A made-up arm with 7 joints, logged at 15 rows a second.
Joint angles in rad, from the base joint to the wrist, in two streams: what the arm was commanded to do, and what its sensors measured. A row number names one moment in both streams.
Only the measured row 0 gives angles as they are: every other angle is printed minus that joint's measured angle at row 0.
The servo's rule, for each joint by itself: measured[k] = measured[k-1] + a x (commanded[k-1-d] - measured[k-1]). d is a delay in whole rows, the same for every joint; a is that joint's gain. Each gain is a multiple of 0.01, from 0.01 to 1. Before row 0 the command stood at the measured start. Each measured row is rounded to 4 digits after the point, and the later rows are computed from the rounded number. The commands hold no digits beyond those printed.
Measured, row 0:
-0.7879 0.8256 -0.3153 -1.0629 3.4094 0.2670 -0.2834
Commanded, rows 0 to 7:
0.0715 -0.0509 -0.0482 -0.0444 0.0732 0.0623 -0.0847
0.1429 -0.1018 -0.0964 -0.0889 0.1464 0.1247 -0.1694
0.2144 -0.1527 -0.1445 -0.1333 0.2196 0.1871 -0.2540
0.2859 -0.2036 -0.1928 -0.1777 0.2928 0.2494 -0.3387
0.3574 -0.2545 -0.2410 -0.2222 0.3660 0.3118 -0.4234
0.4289 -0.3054 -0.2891 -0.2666 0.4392 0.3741 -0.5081
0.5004 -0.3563 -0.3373 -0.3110 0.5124 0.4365 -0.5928
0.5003 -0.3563 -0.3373 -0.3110 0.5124 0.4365 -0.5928
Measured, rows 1 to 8:
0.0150 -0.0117 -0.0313 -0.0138 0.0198 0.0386 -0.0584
0.0419 -0.0324 -0.0736 -0.0371 0.0540 0.0920 -0.1350
0.0781 -0.0601 -0.1197 -0.0669 0.0987 0.1510 -0.2171
0.1217 -0.0931 -0.1672 -0.1012 0.1511 0.2120 -0.3010
0.1712 -0.1302 -0.2152 -0.1387 0.2091 0.2739 -0.3855
0.2253 -0.1705 -0.2632 -0.1783 0.2712 0.3360 -0.4701
0.2831 -0.2132 -0.3114 -0.2194 0.3363 0.3983 -0.5548
0.3287 -0.2461 -0.3282 -0.2478 0.3838 0.4220 -0.5810
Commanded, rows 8 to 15:
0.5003 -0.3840 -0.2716 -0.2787 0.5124 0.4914 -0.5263
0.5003 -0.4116 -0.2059 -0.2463 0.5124 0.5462 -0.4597
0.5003 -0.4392 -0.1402 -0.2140 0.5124 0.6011 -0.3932
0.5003 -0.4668 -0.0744 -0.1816 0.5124 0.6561 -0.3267
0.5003 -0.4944 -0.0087 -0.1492 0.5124 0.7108 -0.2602
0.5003 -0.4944 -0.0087 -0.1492 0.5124 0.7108 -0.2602
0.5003 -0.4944 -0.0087 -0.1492 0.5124 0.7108 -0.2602
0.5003 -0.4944 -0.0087 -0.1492 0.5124 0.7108 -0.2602
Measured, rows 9 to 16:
0.3647 -0.2778 -0.2914 -0.2574 0.4185 0.4650 -0.5433
0.3932 -0.3086 -0.2358 -0.2540 0.4439 0.5153 -0.4856
0.4157 -0.3386 -0.1737 -0.2416 0.4624 0.5685 -0.4218
0.4335 -0.3681 -0.1092 -0.2230 0.4759 0.6228 -0.3562
0.4475 -0.3971 -0.0439 -0.2001 0.4858 0.6774 -0.2900
0.4586 -0.4195 -0.0210 -0.1843 0.4930 0.6981 -0.2694
0.4674 -0.4367 -0.0130 -0.1734 0.4982 0.7060 -0.2631
0.4743 -0.4500 -0.0102 -0.1659 0.5020 0.7090 -0.2611

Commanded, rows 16 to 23:
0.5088 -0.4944 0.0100 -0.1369 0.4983 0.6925 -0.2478
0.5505 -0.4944 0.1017 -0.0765 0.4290 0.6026 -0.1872
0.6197 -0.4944 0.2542 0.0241 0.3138 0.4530 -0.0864
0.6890 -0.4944 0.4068 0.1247 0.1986 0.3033 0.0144
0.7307 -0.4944 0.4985 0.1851 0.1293 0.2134 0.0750
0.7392 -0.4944 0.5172 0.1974 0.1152 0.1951 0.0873
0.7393 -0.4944 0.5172 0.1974 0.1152 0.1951 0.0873
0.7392 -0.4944 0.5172 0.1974 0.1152 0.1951 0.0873
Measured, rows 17 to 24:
0.4815 -0.4602 0.0029 -0.1569 0.5010 0.6988 -0.2519
0.4960 -0.4681 0.0671 -0.1320 0.4816 0.6392 -0.2073
0.5220 -0.4741 0.1887 -0.0836 0.4363 0.5238 -0.1239
0.5571 -0.4788 0.3305 -0.0190 0.3721 0.3871 -0.0285
0.5936 -0.4824 0.4397 0.0443 0.3065 0.2794 0.0429
0.6242 -0.4852 0.4901 0.0918 0.2548 0.2271 0.0735
0.6484 -0.4873 0.5077 0.1245 0.2171 0.2073 0.0830
0.6675 -0.4889 0.5139 0.1471 0.1896 0.1997 0.0860

